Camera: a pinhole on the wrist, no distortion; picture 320 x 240 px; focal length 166.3 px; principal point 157.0 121.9 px. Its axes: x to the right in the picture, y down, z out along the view. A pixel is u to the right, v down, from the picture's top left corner.
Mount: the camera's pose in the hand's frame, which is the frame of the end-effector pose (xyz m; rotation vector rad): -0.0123 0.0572 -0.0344 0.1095 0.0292 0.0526
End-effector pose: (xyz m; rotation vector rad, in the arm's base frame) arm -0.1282 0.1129 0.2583 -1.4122 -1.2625 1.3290
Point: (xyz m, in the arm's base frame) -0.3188 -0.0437 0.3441
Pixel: 42.5 46.6
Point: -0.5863 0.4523 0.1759
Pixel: 280.7 99.6
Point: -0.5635 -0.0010 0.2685
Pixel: 123.4 104.8
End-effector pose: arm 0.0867 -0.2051 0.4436 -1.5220 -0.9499 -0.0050
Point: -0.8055 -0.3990 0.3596
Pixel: outside the picture
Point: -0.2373 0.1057 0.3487
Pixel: 123.1 100.6
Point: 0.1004 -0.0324 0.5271
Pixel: 306.0 33.8
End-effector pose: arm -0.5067 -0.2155 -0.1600 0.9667 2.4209 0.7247
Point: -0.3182 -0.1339 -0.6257
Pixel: 160.9 79.3
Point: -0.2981 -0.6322 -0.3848
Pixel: outside the picture
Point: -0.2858 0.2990 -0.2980
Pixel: outside the picture
